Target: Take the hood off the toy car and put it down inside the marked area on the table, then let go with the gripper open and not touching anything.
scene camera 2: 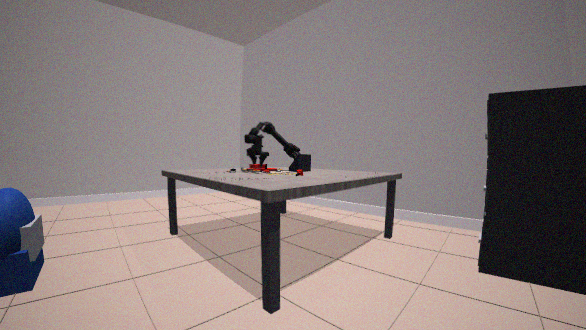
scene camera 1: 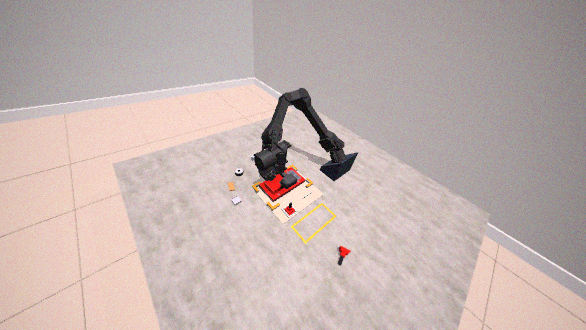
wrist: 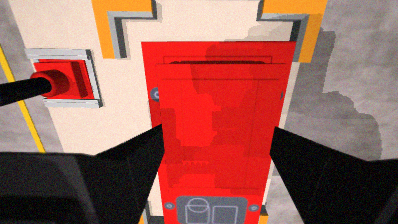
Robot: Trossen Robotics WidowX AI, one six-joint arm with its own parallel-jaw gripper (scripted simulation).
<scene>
my gripper: holds a red hood (wrist: 218,117)
</scene>
